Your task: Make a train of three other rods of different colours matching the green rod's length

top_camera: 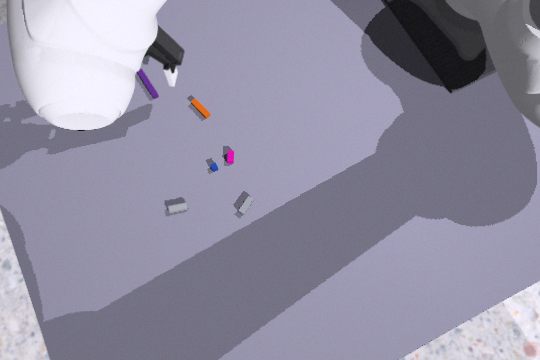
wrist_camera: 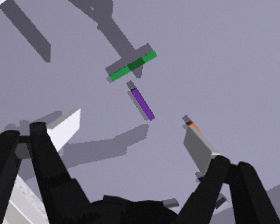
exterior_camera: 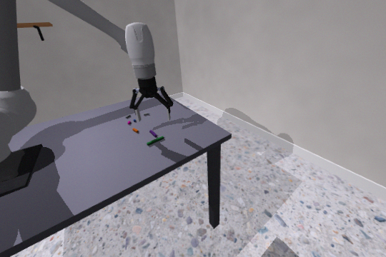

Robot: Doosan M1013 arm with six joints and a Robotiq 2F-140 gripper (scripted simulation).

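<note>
The blue rod is 4 cm behind my hand, 20 cm to the left of it and 7 cm below it. Also, from my hand: orange rod 8 cm behind, 9 cm to the left, 7 cm below; green rod 4 cm behind, 7 cm to the right, 7 cm below; purple rod 2 cm behind, 7 cm below.
</note>
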